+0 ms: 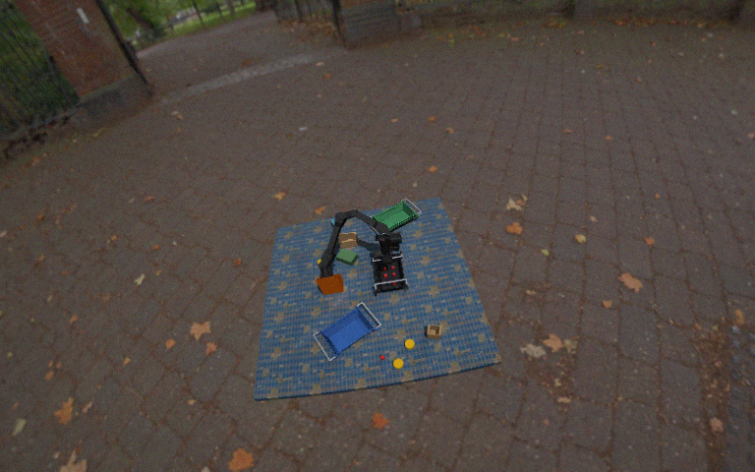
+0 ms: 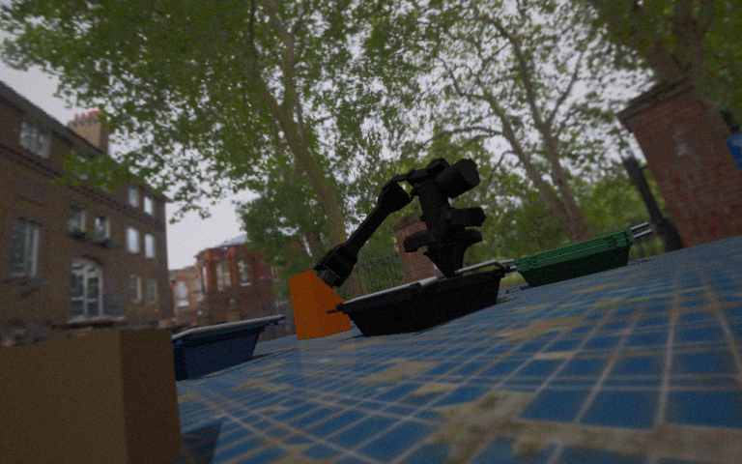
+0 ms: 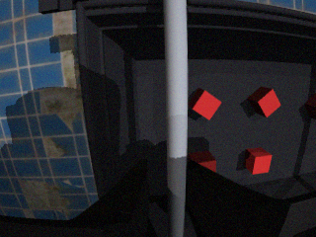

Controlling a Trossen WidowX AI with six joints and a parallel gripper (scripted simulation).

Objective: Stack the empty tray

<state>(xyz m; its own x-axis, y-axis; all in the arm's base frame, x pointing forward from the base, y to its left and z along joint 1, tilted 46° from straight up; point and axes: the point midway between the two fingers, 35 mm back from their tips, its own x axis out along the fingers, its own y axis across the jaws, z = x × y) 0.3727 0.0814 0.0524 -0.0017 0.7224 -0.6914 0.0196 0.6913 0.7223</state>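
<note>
My gripper tip is now 28 cm past the blue tray, 44 cm to the left of it and 1 cm above it. Also, from my gripper tip: tan block: 25 cm behind, 25 cm to the left, 2 cm below; small brown box: 18 cm ahead, 52 cm to the right, 4 cm below; green block: 26 cm behind, 11 cm to the left, 3 cm below.
</note>
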